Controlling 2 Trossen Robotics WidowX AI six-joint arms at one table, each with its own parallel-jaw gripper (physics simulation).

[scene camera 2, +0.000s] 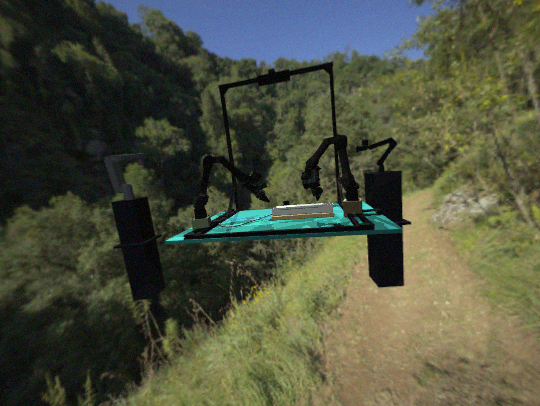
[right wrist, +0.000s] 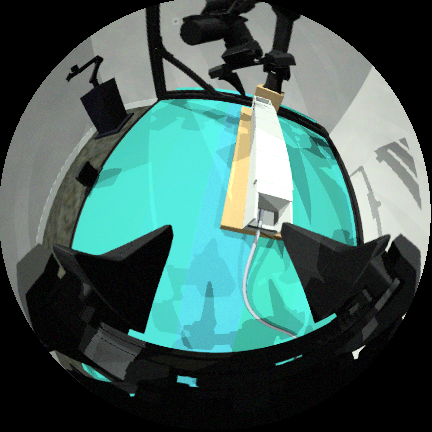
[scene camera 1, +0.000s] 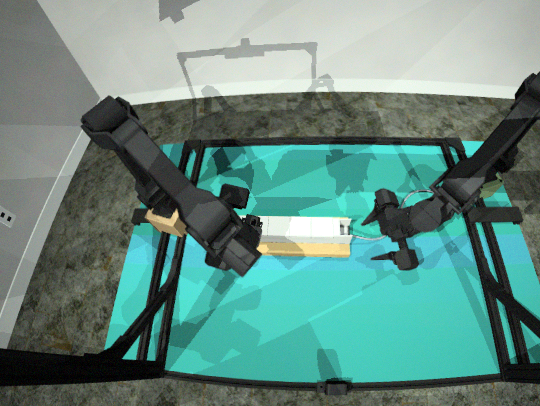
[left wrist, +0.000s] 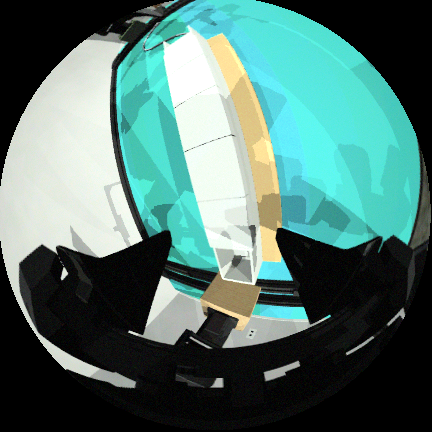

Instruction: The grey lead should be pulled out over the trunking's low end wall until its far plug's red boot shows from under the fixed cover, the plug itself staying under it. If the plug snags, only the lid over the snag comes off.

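Frame: origin at the left arm's base, x ahead, y left, z up, level; metres.
Seen in the pictures: left gripper, fingertip midpoint: (scene camera 2: 315,198) (right wrist: 261,94) (left wrist: 224,235); right gripper, fingertip midpoint: (scene camera 2: 269,201) (right wrist: 228,229) (scene camera 1: 366,242); left arm's base, origin of the base link: (scene camera 2: 352,199) (right wrist: 271,88) (scene camera 1: 165,206) (left wrist: 222,317); right arm's base, origin of the base link: (scene camera 2: 200,217).
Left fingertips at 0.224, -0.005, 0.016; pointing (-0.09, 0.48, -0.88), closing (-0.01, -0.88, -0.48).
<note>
Pixels of each thing's top centre, then the offset from my left fingertips to it, as dx, dy, dz. "pt": a spot on its surface instead.
- grey lead, surface spot: (right wrist: 246,270) (scene camera 1: 369,238) pt +0.336, +0.093, -0.092
- tan wooden strip, surface spot: (left wrist: 250,115) pt +0.108, +0.003, -0.086
The white trunking (scene camera 1: 312,227) (scene camera 2: 302,210) (left wrist: 212,165) (right wrist: 272,157) has several white lid sections with thin seams and an uncovered stretch at each end. The grey lead (scene camera 1: 367,238) (right wrist: 246,270) runs out over the trunking's end wall and curves across the table. My left gripper (scene camera 2: 318,197) (left wrist: 224,235) is open above the trunking's far-left part in scene camera 1, where the arm hides its fingers. My right gripper (scene camera 1: 368,241) (right wrist: 228,229) is open near the lead's exit end, with the lead outside its grasp. No red boot shows; the covered plug is hidden.
A tan wooden strip (scene camera 1: 305,250) (left wrist: 250,115) (right wrist: 237,170) lies along the trunking's side. A tan block (scene camera 1: 165,221) (left wrist: 231,298) is at the left arm's base. Black frame rails (scene camera 1: 320,141) border the table. Large shadows cross its turquoise top.
</note>
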